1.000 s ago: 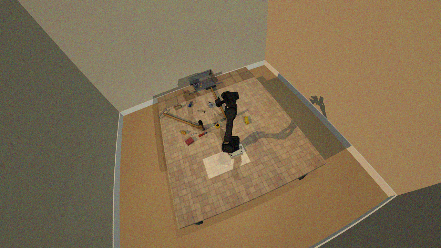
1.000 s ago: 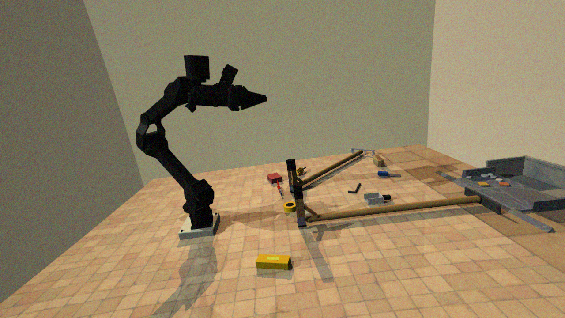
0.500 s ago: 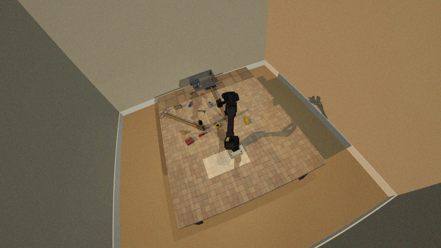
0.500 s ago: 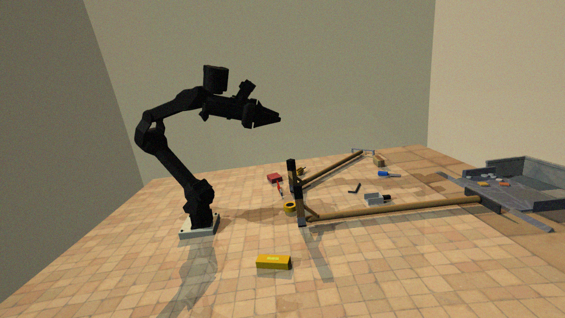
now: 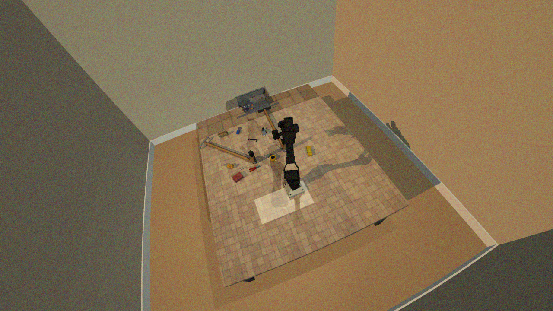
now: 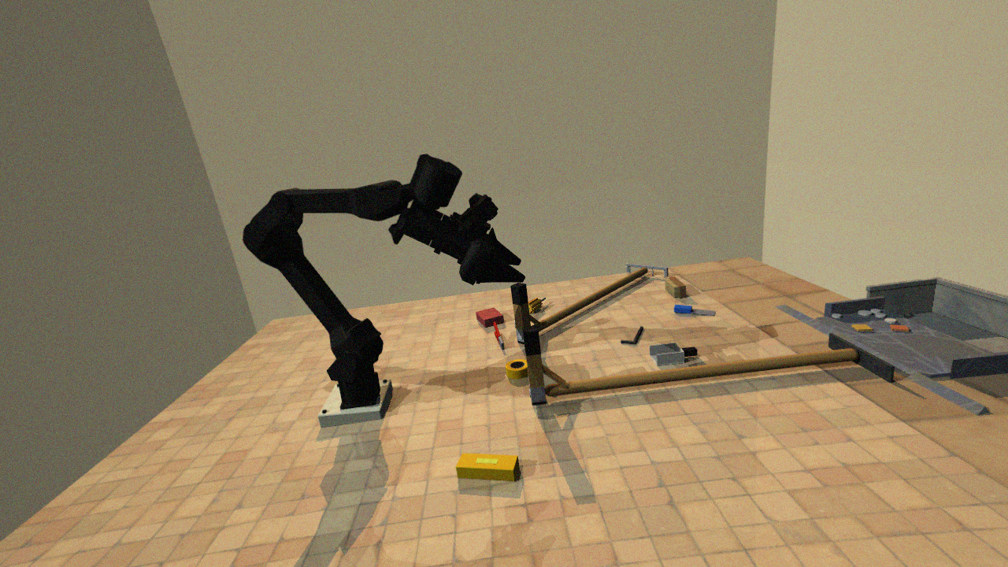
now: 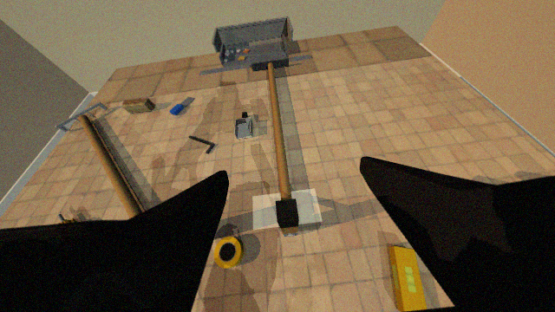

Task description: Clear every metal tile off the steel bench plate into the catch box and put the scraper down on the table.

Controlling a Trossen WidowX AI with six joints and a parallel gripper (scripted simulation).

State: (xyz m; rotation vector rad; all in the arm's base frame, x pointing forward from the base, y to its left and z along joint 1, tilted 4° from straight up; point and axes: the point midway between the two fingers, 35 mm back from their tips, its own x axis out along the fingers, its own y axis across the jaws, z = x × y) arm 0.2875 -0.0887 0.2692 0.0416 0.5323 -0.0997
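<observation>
The yellow tape roll lies 1 cm behind my gripper tip, 13 cm to the left of it and 25 cm below it. Also, from my gripper tip: red screwdriver (3 cm behind, 29 cm to the left, 24 cm below); then yellow block (10 cm behind, 15 cm to the right, 24 cm below); then small grey box (31 cm ahead, 7 cm to the left, 25 cm below).
</observation>
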